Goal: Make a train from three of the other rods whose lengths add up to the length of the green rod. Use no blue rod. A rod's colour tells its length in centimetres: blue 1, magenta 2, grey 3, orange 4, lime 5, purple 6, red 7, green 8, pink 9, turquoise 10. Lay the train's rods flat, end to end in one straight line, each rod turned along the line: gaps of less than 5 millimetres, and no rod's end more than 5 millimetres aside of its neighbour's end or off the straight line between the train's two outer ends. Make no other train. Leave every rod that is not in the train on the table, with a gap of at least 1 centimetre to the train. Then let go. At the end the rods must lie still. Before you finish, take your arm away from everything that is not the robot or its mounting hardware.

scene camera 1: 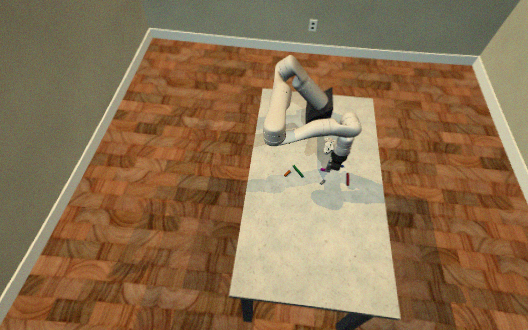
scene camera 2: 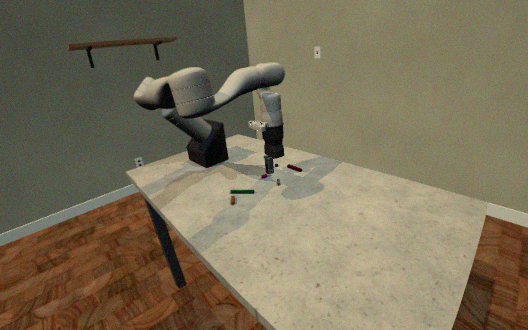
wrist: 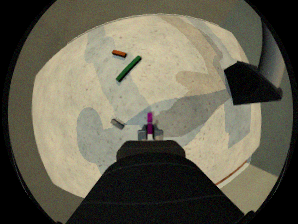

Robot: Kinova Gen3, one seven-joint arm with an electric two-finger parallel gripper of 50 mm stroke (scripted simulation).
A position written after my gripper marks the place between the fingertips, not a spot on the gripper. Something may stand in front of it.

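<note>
You'd find my gripper (scene camera 2: 269, 172) (wrist: 149, 129) in both of those views.
</note>
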